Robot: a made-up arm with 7 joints. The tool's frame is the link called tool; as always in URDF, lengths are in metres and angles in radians.
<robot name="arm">
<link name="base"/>
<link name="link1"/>
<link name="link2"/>
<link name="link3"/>
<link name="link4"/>
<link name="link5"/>
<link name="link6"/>
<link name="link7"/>
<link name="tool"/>
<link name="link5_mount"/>
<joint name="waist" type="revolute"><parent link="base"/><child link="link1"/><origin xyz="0.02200 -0.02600 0.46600" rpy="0.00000 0.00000 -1.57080"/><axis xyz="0 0 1"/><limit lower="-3.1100" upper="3.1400"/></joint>
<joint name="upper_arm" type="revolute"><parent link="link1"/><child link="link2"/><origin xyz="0.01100 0.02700 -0.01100" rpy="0.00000 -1.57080 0.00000"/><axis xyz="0 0 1"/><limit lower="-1.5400" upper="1.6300"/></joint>
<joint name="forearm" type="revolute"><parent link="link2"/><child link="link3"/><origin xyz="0.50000 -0.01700 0.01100" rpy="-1.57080 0.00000 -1.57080"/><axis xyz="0 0 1"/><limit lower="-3.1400" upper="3.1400"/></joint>
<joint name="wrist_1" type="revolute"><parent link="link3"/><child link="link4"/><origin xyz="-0.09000 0.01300 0.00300" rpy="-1.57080 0.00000 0.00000"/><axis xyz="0 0 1"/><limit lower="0.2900" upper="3.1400"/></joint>
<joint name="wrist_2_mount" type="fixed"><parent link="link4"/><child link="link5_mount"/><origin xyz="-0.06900 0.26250 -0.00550"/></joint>
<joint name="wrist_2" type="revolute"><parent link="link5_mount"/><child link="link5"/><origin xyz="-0.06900 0.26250 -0.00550" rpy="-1.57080 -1.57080 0.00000"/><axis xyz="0 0 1"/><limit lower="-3.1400" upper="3.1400"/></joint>
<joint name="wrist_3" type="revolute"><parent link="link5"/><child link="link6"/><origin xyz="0.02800 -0.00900 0.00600" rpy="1.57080 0.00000 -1.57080"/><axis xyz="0 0 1"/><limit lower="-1.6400" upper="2.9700"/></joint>
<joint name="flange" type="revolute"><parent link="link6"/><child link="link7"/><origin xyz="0.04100 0.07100 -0.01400" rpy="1.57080 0.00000 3.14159"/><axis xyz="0 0 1"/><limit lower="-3.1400" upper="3.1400"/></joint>
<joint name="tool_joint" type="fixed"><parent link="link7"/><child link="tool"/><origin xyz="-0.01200 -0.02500 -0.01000" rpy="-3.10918 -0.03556 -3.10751"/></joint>
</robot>
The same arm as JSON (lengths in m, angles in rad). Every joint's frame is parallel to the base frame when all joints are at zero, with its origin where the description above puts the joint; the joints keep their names.
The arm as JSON. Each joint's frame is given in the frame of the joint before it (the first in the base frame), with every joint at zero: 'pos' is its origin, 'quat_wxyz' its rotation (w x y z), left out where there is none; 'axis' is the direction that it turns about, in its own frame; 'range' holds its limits. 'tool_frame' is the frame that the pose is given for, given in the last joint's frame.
{
  "length_unit": "m",
  "angle_unit": "rad",
  "joints": [
    {
      "joint": "waist",
      "pos": [
        0.022,
        -0.026,
        0.466
      ],
      "axis": [
        0.0,
        0.0,
        1.0
      ],
      "range": [
        -3.11,
        3.14
      ]
    },
    {
      "joint": "upper_arm",
      "pos": [
        0.027,
        -0.011,
        -0.011
      ],
      "axis": [
        0.0,
        1.0,
        0.0
      ],
      "range": [
        -1.54,
        1.63
      ]
    },
    {
      "joint": "forearm",
      "pos": [
        -0.017,
        0.011,
        0.5
      ],
      "axis": [
        0.0,
        0.0,
        1.0
      ],
      "range": [
        -3.14,
        3.14
      ]
    },
    {
      "joint": "wrist_1",
      "pos": [
        0.09,
        -0.013,
        0.003
      ],
      "axis": [
        0.0,
        -1.0,
        0.0
      ],
      "range": [
        0.29,
        3.14
      ]
    },
    {
      "joint": "wrist_2",
      "pos": [
        0.138,
        0.011,
        -0.525
      ],
      "axis": [
        0.0,
        0.0,
        -1.0
      ],
      "range": [
        -3.14,
        3.14
      ]
    },
    {
      "joint": "wrist_3",
      "pos": [
        0.009,
        -0.028,
        -0.006
      ],
      "axis": [
        0.0,
        1.0,
        0.0
      ],
      "range": [
        -1.64,
        2.97
      ]
    },
    {
      "joint": "flange",
      "pos": [
        0.041,
        -0.014,
        -0.071
      ],
      "axis": [
        0.0,
        0.0,
        -1.0
      ],
      "range": [
        -3.14,
        3.14
      ]
    }
  ],
  "tool_frame": {
    "pos": [
      0.012,
      -0.025,
      0.01
    ],
    "quat_wxyz": [
      0.999561,
      0.016505,
      0.017497,
      -0.017322
    ]
  }
}

